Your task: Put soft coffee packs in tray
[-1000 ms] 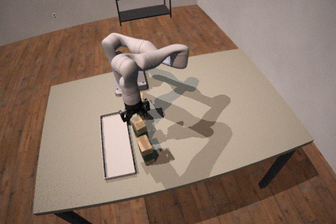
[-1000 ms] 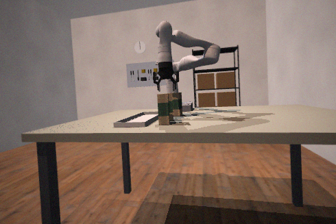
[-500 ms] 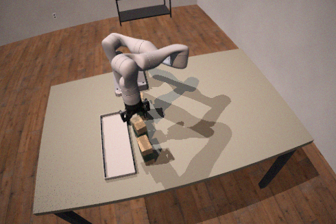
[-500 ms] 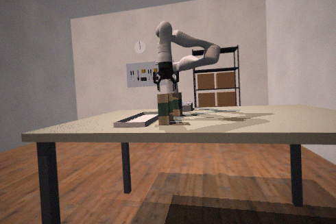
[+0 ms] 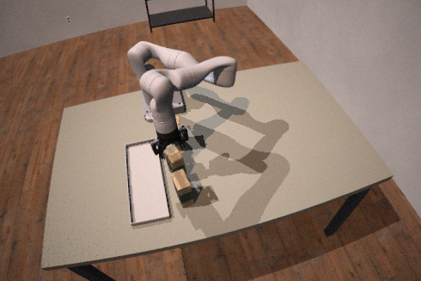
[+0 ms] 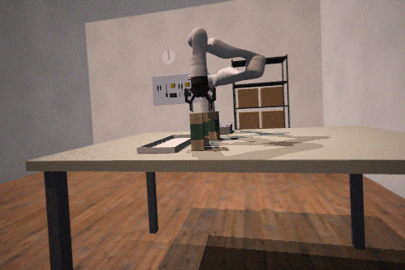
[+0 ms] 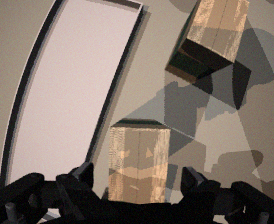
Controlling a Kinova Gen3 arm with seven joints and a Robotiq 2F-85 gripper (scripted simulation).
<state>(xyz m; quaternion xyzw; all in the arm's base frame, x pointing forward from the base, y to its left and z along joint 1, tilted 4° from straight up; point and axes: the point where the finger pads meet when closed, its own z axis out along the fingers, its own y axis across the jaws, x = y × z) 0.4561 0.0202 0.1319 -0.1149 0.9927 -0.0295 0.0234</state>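
Now: hand 15 cm above the white tray, 14 cm to the left of it and 2 cm past it.
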